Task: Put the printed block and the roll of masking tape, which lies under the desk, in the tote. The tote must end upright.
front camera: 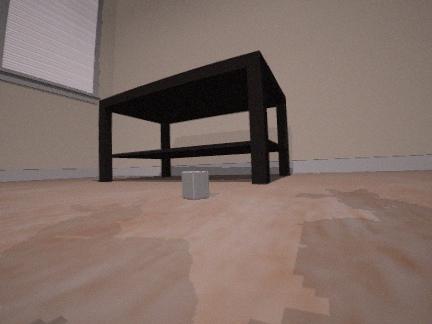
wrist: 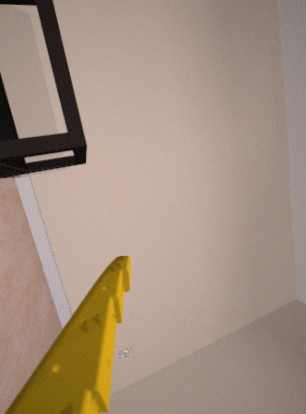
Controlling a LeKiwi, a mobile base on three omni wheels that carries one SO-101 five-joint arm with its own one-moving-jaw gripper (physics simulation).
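Frame: origin at the arm's base, x left, y down, z back, level; centimetres.
Seen in the pictures: hand, its tool point: [wrist: 130, 268].
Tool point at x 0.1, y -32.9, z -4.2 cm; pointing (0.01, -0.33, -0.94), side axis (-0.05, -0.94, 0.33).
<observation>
A point is followed by its place in that frame.
A small light grey block [front camera: 195, 185] @(z -42.7, x 5.5, y 6.3 cm), which looks like the printed block, stands upright on the floor in front of the desk in the front view. The black desk [front camera: 258, 125] @(z -71.4, x -11.7, y -10.2 cm) [wrist: 60, 70] @(z -80.8, x 8.1, y -33.4 cm) has four legs and a low shelf. My gripper [wrist: 126, 265] shows one yellow notched jaw in the wrist view; the moving jaw is out of the picture, so it is fully open. No thing touches the visible jaw. The gripper does not show in the front view. The roll of masking tape and the tote do not show in either view.
The desk's right front leg [front camera: 259, 150] @(z -71.4, x -11.7, y -2.0 cm) stands behind and to the right of the block. A pale baseboard [front camera: 350, 165] @(z -127.5, x -78.8, y 4.8 cm) [wrist: 44, 245] @(z -122.2, x -90.6, y 3.7 cm) runs along the beige wall [front camera: 360, 90] @(z -125.0, x -87.7, y -41.9 cm) [wrist: 175, 150] @(z -143.2, x -47.0, y -107.9 cm). A window with blinds [front camera: 52, 45] @(z -158.1, x 148.1, y -110.1 cm) is at the upper left.
</observation>
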